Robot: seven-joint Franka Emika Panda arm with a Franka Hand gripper.
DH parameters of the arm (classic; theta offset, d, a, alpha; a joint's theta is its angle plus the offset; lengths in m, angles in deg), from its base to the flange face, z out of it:
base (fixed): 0 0 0 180
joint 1: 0 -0.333 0 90
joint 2: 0 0 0 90
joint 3: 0 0.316 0.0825 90
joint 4: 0 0 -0.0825 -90
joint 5: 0 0.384 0 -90
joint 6: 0 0 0.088 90
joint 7: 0 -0.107 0 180
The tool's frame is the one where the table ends.
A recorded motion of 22 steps. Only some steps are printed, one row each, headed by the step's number.
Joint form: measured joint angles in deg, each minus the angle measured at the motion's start. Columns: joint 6, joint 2, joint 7, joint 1, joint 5, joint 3, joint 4.
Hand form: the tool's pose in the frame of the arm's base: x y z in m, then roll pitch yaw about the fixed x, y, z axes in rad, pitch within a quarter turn. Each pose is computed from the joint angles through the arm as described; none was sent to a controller.
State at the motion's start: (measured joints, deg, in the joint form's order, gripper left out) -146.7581 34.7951 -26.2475 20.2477 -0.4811 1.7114 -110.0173
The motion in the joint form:
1: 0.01 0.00 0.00 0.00 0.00 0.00 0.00
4: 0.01 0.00 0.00 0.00 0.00 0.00 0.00
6: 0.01 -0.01 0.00 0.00 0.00 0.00 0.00
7: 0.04 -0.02 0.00 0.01 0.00 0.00 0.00
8: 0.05 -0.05 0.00 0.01 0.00 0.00 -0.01
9: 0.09 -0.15 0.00 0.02 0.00 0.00 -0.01
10: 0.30 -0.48 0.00 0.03 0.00 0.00 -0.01
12: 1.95 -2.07 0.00 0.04 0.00 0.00 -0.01
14: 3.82 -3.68 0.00 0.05 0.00 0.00 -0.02
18: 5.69 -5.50 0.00 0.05 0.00 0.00 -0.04
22: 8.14 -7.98 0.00 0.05 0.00 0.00 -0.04
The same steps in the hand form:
1: 0.5956 -0.2003 0.1753 -3.1156 -0.0252 -0.7806
4: 0.5956 -0.2003 0.1753 -3.1156 -0.0252 -0.7806
6: 0.5956 -0.2003 0.1754 -3.1155 -0.0253 -0.7806
7: 0.5956 -0.2004 0.1755 -3.1157 -0.0250 -0.7808
8: 0.5956 -0.2004 0.1757 -3.1156 -0.0252 -0.7808
9: 0.5957 -0.2006 0.1768 -3.1152 -0.0262 -0.7810
10: 0.5962 -0.2008 0.1801 -3.1144 -0.0281 -0.7811
12: 0.5971 -0.2014 0.1949 -3.1157 -0.0275 -0.7809
14: 0.5972 -0.2016 0.2095 -3.1186 -0.0237 -0.7807
18: 0.5973 -0.2018 0.2264 -3.1200 -0.0230 -0.7803
22: 0.5970 -0.2017 0.2498 -3.1211 -0.0241 -0.7799

